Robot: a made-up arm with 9 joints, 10 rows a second.
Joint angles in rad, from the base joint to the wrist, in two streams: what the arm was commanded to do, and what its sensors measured. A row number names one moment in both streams.
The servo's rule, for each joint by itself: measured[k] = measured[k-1] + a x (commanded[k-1-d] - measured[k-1]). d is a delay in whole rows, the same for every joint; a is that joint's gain. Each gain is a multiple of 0.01, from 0.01 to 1. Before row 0 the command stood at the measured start. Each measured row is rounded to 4 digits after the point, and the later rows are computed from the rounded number. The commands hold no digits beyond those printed.
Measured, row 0: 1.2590, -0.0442, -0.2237, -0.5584, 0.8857, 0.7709, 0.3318, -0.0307, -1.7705
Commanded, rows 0 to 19: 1.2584, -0.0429, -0.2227, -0.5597, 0.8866, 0.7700, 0.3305, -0.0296, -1.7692; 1.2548, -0.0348, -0.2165, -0.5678, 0.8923, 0.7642, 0.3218, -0.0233, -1.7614; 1.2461, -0.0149, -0.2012, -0.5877, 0.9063, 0.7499, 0.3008, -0.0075, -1.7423; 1.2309, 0.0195, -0.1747, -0.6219, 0.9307, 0.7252, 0.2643, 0.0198, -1.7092; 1.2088, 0.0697, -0.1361, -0.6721, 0.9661, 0.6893, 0.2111, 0.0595, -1.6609; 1.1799, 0.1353, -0.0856, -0.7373, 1.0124, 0.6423, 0.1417, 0.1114, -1.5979; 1.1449, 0.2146, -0.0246, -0.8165, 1.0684, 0.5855, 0.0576, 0.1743, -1.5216; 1.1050, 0.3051, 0.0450, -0.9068, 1.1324, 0.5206, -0.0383, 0.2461, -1.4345; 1.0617, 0.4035, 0.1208, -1.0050, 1.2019, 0.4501, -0.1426, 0.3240, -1.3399; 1.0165, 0.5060, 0.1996, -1.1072, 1.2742, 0.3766, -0.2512, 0.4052, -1.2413; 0.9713, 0.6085, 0.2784, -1.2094, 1.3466, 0.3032, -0.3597, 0.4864, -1.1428; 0.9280, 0.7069, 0.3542, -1.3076, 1.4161, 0.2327, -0.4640, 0.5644, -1.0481; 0.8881, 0.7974, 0.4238, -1.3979, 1.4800, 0.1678, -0.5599, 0.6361, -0.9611; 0.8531, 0.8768, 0.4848, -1.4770, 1.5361, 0.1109, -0.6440, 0.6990, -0.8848; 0.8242, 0.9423, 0.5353, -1.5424, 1.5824, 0.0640, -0.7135, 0.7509, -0.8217; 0.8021, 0.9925, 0.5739, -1.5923, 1.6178, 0.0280, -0.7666, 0.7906, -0.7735; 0.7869, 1.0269, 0.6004, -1.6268, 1.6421, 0.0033, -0.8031, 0.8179, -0.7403; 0.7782, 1.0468, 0.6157, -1.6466, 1.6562, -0.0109, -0.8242, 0.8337, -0.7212; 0.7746, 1.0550, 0.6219, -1.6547, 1.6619, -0.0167, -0.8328, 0.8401, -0.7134; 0.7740, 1.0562, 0.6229, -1.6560, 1.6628, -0.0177, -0.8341, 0.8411, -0.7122
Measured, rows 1 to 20: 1.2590, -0.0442, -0.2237, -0.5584, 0.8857, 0.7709, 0.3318, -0.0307, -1.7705; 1.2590, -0.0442, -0.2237, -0.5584, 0.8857, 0.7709, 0.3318, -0.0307, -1.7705; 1.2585, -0.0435, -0.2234, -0.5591, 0.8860, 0.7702, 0.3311, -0.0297, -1.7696; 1.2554, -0.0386, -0.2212, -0.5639, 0.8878, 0.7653, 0.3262, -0.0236, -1.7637; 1.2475, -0.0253, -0.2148, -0.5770, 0.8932, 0.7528, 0.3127, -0.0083, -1.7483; 1.2334, -0.0002, -0.2020, -0.6017, 0.9041, 0.7304, 0.2870, 0.0184, -1.7201; 1.2125, 0.0389, -0.1809, -0.6404, 0.9221, 0.6971, 0.2468, 0.0574, -1.6775; 1.1848, 0.0929, -0.1504, -0.6937, 0.9483, 0.6527, 0.1911, 0.1087, -1.6202; 1.1509, 0.1611, -0.1101, -0.7612, 0.9831, 0.5983, 0.1203, 0.1710, -1.5492; 1.1119, 0.2417, -0.0605, -0.8413, 1.0264, 0.5354, 0.0362, 0.2423, -1.4666; 1.0692, 0.3323, -0.0025, -0.9313, 1.0773, 0.4663, -0.0586, 0.3199, -1.3754; 1.0244, 0.4296, 0.0622, -1.0280, 1.1344, 0.3936, -0.1607, 0.4009, -1.2788; 0.9793, 0.5298, 0.1314, -1.1278, 1.1959, 0.3204, -0.2662, 0.4821, -1.1809; 0.9357, 0.6290, 0.2027, -1.2267, 1.2598, 0.2494, -0.3710, 0.5603, -1.0853; 0.8952, 0.7233, 0.2735, -1.3209, 1.3237, 0.1833, -0.4711, 0.6323, -0.9959; 0.8594, 0.8093, 0.3411, -1.4068, 1.3853, 0.1247, -0.5627, 0.6957, -0.9159; 0.8295, 0.8838, 0.4032, -1.4814, 1.4425, 0.0755, -0.6426, 0.7481, -0.8481; 0.8062, 0.9447, 0.4578, -1.5424, 1.4933, 0.0370, -0.7083, 0.7885, -0.7944; 0.7898, 0.9907, 0.5034, -1.5888, 1.5365, 0.0097, -0.7585, 0.8164, -0.7554; 0.7799, 1.0221, 0.5393, -1.6206, 1.5712, -0.0070, -0.7933, 0.8328, -0.7308
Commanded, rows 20 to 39: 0.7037, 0.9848, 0.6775, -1.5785, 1.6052, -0.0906, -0.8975, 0.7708, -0.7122; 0.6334, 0.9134, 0.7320, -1.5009, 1.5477, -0.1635, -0.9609, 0.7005, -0.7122; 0.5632, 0.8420, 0.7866, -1.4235, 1.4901, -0.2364, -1.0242, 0.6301, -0.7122; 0.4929, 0.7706, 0.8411, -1.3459, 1.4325, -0.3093, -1.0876, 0.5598, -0.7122; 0.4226, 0.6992, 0.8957, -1.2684, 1.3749, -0.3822, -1.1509, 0.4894, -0.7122; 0.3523, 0.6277, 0.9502, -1.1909, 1.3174, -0.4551, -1.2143, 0.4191, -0.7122; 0.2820, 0.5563, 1.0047, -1.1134, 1.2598, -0.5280, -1.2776, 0.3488, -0.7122; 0.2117, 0.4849, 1.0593, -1.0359, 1.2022, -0.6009, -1.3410, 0.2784, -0.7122; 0.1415, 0.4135, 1.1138, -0.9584, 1.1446, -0.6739, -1.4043, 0.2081, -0.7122; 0.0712, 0.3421, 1.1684, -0.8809, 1.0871, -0.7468, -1.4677, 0.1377, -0.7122; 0.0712, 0.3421, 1.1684, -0.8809, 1.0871, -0.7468, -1.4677, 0.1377, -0.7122; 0.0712, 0.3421, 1.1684, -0.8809, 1.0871, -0.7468, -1.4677, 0.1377, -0.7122; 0.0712, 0.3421, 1.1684, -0.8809, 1.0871, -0.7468, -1.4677, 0.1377, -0.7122; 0.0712, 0.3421, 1.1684, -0.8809, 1.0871, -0.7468, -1.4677, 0.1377, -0.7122; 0.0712, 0.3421, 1.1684, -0.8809, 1.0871, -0.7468, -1.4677, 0.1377, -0.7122; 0.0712, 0.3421, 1.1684, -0.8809, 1.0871, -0.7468, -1.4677, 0.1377, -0.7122; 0.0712, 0.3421, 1.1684, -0.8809, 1.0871, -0.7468, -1.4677, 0.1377, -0.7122; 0.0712, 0.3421, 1.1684, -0.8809, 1.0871, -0.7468, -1.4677, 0.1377, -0.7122; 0.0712, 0.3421, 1.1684, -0.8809, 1.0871, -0.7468, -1.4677, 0.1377, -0.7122; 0.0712, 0.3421, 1.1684, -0.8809, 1.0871, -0.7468, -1.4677, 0.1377, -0.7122
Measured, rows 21 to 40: 0.7754, 1.0405, 0.5657, -1.6394, 1.5975, -0.0149, -0.8142, 0.8397, -0.7183; 0.7742, 1.0493, 0.5840, -1.6485, 1.6164, -0.0172, -0.8247, 0.8410, -0.7139; 0.7143, 1.0132, 0.6139, -1.6100, 1.6132, -0.0767, -0.8633, 0.7743, -0.7127; 0.6455, 0.9573, 0.6517, -1.5500, 1.5942, -0.1470, -0.9150, 0.7042, -0.7123; 0.5755, 0.8927, 0.6949, -1.4804, 1.5640, -0.2194, -0.9729, 0.6338, -0.7122; 0.5053, 0.8243, 0.7417, -1.4064, 1.5259, -0.2922, -1.0337, 0.5635, -0.7122; 0.4350, 0.7542, 0.7910, -1.3305, 1.4821, -0.3651, -1.0958, 0.4931, -0.7122; 0.3647, 0.6834, 0.8419, -1.2537, 1.4343, -0.4380, -1.1586, 0.4228, -0.7122; 0.2944, 0.6122, 0.8940, -1.1765, 1.3837, -0.5109, -1.2217, 0.3525, -0.7122; 0.2241, 0.5409, 0.9469, -1.0992, 1.3311, -0.5838, -1.2849, 0.2821, -0.7122; 0.1539, 0.4696, 1.0003, -1.0218, 1.2770, -0.6568, -1.3482, 0.2118, -0.7122; 0.0836, 0.3982, 1.0541, -0.9443, 1.2219, -0.7297, -1.4115, 0.1414, -0.7122; 0.0731, 0.3668, 1.0907, -0.9094, 1.1828, -0.7436, -1.4413, 0.1379, -0.7122; 0.0715, 0.3530, 1.1156, -0.8937, 1.1550, -0.7462, -1.4553, 0.1377, -0.7122; 0.0712, 0.3469, 1.1325, -0.8867, 1.1353, -0.7467, -1.4619, 0.1377, -0.7122; 0.0712, 0.3442, 1.1440, -0.8835, 1.1213, -0.7468, -1.4650, 0.1377, -0.7122; 0.0712, 0.3430, 1.1518, -0.8821, 1.1114, -0.7468, -1.4664, 0.1377, -0.7122; 0.0712, 0.3425, 1.1571, -0.8814, 1.1044, -0.7468, -1.4671, 0.1377, -0.7122; 0.0712, 0.3423, 1.1607, -0.8811, 1.0994, -0.7468, -1.4674, 0.1377, -0.7122; 0.0712, 0.3422, 1.1632, -0.8810, 1.0958, -0.7468, -1.4676, 0.1377, -0.7122
